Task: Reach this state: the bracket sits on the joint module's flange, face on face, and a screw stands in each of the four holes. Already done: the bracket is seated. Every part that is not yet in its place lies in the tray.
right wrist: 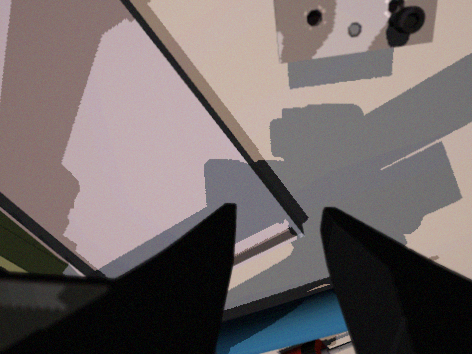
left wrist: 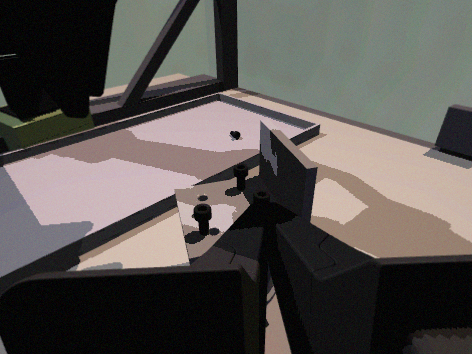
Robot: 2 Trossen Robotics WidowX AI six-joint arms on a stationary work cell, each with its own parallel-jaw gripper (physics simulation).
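Places are measured from the left arm's base along level axes (x right, y ahead, z up), in centimetres.
Where they show: left gripper, fingertip midpoint: [left wrist: 263,215]; right gripper, fingertip midpoint: [right wrist: 278,216] [left wrist: 86,105]; right arm's base, link origin: [left wrist: 34,108].
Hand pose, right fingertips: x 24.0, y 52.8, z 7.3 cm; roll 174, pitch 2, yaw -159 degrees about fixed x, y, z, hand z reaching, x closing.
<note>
Things, the pixels of their top centre, and the offset from my right fingertips. "spot": a spot on its surface instead.
- further screw, top centre: [left wrist: 234,129] dz -11.5, dx +24.3, dy -2.2 cm
- tray, top centre: [right wrist: 33,114] [left wrist: 150,146] dz -11.3, dx +16.6, dy +6.7 cm
- yellow-green box, top centre: [left wrist: 35,108] dz -8.5, dx +18.7, dy +24.9 cm
- dark block, surface spot: [left wrist: 456,131] spot: dz -9.8, dx +26.0, dy -29.4 cm
- blue surface, surface spot: [right wrist: 290,320] spot: dz -9.9, dx -10.3, dy +17.2 cm
The bracket [left wrist: 287,172] [right wrist: 300,40] lies with its holed plate level and its wall upright. In the left wrist view three black screws [left wrist: 241,176] [left wrist: 202,217] [left wrist: 261,196] stand on the plate; in the right wrist view a screw [right wrist: 409,20] shows with part of another beside it. A further screw [left wrist: 235,135] lies in the tray [left wrist: 130,225] [right wrist: 279,191]. The joint module's flange is hidden under the bracket. My left gripper [left wrist: 263,215] is shut and empty, its tips close by the screw nearest the upright wall. My right gripper [right wrist: 278,216] is partly open and empty, above a tray corner.
A yellow-green box [left wrist: 50,127] [right wrist: 22,245] stands beside the tray. Dark frame beams [left wrist: 227,45] rise behind the tray. A dark block [left wrist: 456,131] stands at the table's far right edge in the left wrist view. A blue surface [right wrist: 290,320] shows low in the right wrist view.
</note>
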